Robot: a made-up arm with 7 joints.
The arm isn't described. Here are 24 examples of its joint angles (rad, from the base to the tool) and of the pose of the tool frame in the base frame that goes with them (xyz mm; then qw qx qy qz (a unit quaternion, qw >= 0)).
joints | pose
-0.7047 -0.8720 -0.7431 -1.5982 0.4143 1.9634 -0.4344 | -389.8 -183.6 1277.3 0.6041 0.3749 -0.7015 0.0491
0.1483 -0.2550 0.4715 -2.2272 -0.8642 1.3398 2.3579 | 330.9 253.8 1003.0 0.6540 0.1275 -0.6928 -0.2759
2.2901 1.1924 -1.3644 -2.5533 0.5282 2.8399 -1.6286 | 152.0 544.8 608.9 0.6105 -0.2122 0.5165 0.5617
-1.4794 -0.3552 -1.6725 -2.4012 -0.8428 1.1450 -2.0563 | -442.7 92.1 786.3 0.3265 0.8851 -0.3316 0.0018
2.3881 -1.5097 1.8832 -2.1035 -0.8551 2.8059 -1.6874 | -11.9 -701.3 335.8 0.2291 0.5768 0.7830 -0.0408
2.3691 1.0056 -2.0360 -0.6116 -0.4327 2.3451 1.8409 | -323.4 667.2 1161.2 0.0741 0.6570 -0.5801 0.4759
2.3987 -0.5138 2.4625 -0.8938 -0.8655 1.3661 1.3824 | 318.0 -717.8 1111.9 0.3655 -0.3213 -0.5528 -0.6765
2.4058 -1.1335 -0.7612 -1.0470 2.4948 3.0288 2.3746 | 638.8 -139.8 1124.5 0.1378 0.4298 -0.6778 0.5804
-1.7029 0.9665 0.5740 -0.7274 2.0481 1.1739 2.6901 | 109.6 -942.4 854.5 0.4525 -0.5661 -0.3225 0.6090
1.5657 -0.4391 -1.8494 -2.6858 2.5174 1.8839 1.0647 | 393.6 -226.5 684.2 0.6370 -0.2974 -0.0697 0.7077
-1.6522 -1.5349 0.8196 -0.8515 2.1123 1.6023 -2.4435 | 381.2 804.0 841.1 0.1413 -0.2587 0.4026 0.8666
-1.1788 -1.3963 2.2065 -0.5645 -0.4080 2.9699 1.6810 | -167.4 896.5 533.8 0.3009 0.7593 -0.0444 0.5753
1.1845 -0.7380 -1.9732 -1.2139 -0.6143 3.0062 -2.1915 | 177.3 -759.0 1037.1 0.9011 -0.1878 0.2602 0.2918
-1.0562 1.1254 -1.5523 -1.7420 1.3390 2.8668 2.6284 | -199.8 -733.6 861.6 0.5998 0.3931 0.6828 -0.1397
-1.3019 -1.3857 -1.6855 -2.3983 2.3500 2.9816 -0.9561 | -470.6 159.0 474.5 0.5954 0.1217 0.7899 -0.0823
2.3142 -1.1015 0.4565 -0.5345 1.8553 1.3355 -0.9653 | 383.6 -665.0 1179.9 0.9223 0.2312 -0.0574 -0.3045
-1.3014 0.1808 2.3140 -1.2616 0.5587 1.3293 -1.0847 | 313.6 317.3 1336.8 0.1532 0.4281 0.4701 0.7565
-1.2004 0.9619 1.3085 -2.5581 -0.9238 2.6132 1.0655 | 562.9 -114.6 667.0 0.6098 0.7787 0.0678 -0.1308
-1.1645 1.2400 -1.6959 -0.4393 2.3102 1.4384 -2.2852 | 162.4 -934.3 903.4 0.8439 0.3044 0.0471 0.4393
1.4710 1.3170 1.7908 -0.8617 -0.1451 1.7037 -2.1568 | -328.0 825.4 894.1 0.7829 -0.1561 -0.2194 -0.5608
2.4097 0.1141 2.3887 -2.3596 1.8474 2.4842 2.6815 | -27.3 -505.4 917.5 0.9534 0.0735 -0.0545 0.2875
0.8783 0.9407 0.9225 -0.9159 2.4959 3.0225 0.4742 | 274.4 807.4 775.8 0.0280 -0.5188 -0.1899 0.8331
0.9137 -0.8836 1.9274 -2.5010 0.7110 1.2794 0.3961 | -515.3 -6.7 559.5 0.8305 -0.1234 0.3337 0.4287
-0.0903 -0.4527 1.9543 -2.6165 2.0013 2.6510 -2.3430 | -151.8 419.7 728.5 0.1928 0.2899 0.4455 0.8248
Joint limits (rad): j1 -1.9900..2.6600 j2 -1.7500..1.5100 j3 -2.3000..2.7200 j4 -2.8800..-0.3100 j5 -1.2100..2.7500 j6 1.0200..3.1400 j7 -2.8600..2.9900
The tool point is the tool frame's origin. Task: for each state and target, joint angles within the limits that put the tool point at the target. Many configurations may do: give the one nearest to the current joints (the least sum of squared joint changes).
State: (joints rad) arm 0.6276 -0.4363 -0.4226 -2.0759 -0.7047 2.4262 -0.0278
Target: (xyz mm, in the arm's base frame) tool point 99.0 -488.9 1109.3
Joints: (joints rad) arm 0.4370 -0.8291 -1.0114 -2.0198 -0.6624 2.3875 -0.0186
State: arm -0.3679 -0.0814 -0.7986 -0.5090 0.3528 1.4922 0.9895
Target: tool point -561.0 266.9 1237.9
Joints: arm -0.7352 -0.9154 -0.8700 -0.3100 0.3387 1.1083 1.0671
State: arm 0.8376 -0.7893 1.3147 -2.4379 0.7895 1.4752 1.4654
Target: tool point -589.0 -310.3 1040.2
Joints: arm 1.4325 -0.9226 1.2421 -1.6152 0.8120 1.5964 1.4636
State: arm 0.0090 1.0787 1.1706 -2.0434 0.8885 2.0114 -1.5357
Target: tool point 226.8 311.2 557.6
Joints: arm -0.0152 1.0104 1.1453 -2.8800 0.6070 1.4844 -1.4856
